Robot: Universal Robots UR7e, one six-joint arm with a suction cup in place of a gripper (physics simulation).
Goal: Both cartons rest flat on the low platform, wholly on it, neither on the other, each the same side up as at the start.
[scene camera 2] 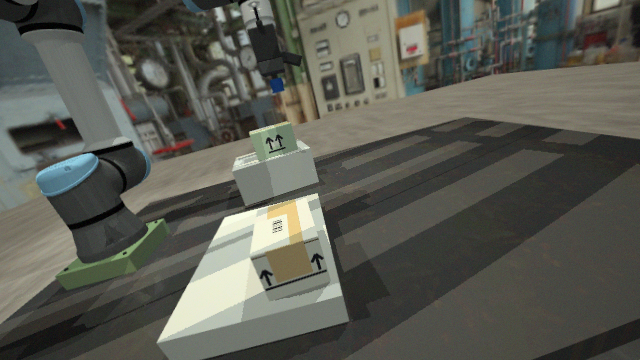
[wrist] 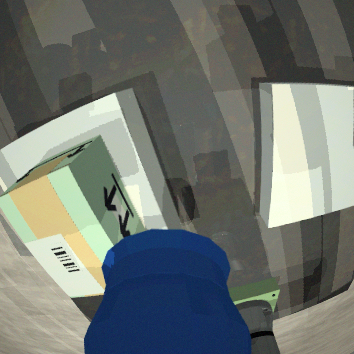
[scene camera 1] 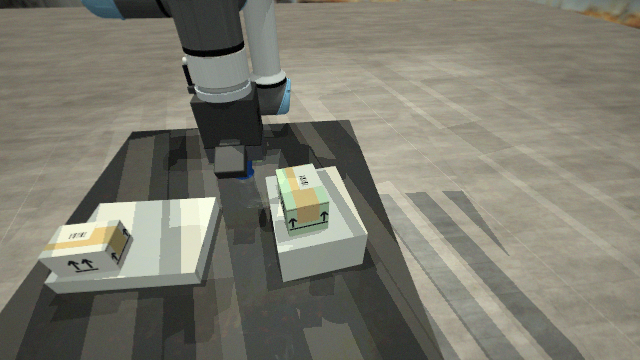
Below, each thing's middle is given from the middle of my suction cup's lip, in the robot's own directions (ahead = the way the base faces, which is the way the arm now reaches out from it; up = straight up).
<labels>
Right now the tall white block (scene camera 1: 342, 244) is 25 cm below my suction cup, 12 cm to the left of it and 9 cm behind it. The rest, counted from my suction cup: low white platform (scene camera 2: 224, 303) (31 cm to the right, 29 cm below, 9 cm behind).
</labels>
